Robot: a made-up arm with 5 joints.
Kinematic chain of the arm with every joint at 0, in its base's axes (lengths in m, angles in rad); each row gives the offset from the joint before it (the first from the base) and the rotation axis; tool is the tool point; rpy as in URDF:
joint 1: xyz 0.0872 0 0.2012 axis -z
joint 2: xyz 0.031 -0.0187 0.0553 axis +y
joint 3: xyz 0.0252 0 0.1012 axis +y
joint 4: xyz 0.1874 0 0.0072 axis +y
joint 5: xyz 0.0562 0.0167 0 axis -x
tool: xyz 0 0 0 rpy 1.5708 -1.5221 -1.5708
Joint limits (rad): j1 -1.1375..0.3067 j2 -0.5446..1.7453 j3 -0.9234..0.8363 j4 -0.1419..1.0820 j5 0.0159..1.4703
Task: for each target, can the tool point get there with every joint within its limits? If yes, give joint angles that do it. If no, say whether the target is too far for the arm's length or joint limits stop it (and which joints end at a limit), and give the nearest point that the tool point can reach.
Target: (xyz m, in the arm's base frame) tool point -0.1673 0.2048 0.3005
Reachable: no: joint limits stop it (at a limit: joint 1, joint 2, joint 3, joint 4) | nearest point 0.0128 0.0215 0.1365 | short by 0.305 m
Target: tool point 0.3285 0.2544 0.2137
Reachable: yes | joints -0.8176 0.9136 -0.6142 0.4014 0.1275
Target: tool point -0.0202 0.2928 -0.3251
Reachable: no: too far | nearest point 0.1597 0.1519 -0.0260 | short by 0.376 m
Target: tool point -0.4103 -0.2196 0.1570
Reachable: no: too far | nearest point 0.0098 -0.0342 0.1137 | short by 0.461 m
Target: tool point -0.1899 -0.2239 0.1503
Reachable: no: joint limits stop it (at a limit: joint 2, joint 3) | nearest point 0.0215 -0.0531 0.1156 | short by 0.274 m
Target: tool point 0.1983 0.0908 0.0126
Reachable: yes | joints -0.6988 1.4115 0.0195 0.5941 1.3390
